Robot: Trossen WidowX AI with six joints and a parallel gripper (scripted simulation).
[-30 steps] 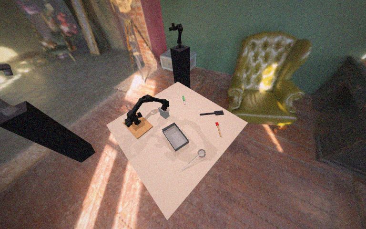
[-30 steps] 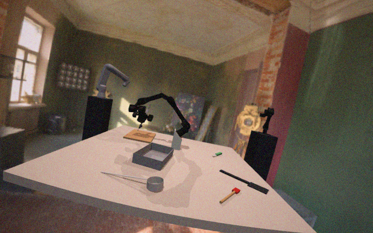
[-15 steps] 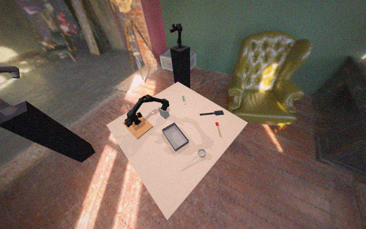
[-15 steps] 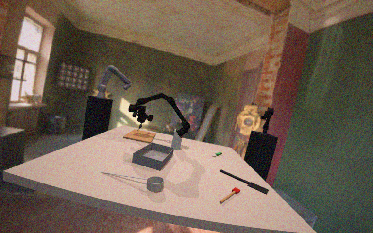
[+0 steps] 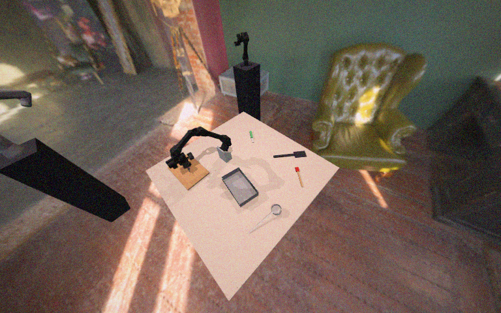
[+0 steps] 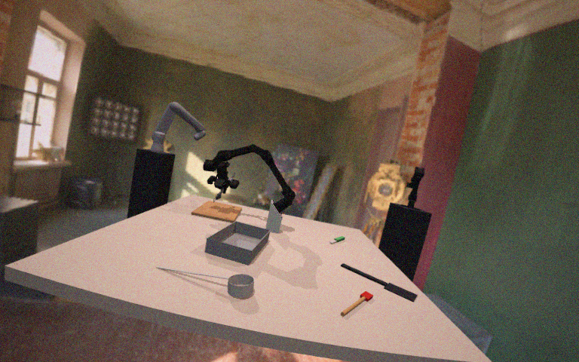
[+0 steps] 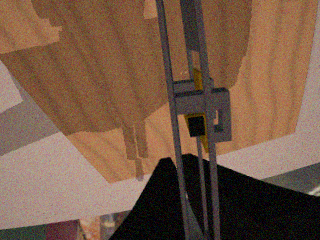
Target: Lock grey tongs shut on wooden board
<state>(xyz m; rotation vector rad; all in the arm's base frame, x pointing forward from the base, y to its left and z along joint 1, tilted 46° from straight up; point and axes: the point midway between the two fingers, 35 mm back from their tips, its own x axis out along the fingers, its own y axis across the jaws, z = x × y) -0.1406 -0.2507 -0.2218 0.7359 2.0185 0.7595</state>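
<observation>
The flat tong arm is 20 mm behind my gripper tip and 60 mm above it. Also, from my gripper tip: black spatula 630 mm ahead, 780 mm to the left, 120 mm below; then wooden board 10 mm to the right, 110 mm below; then grey roasting tin 500 mm ahead, 190 mm to the left, 90 mm below.
</observation>
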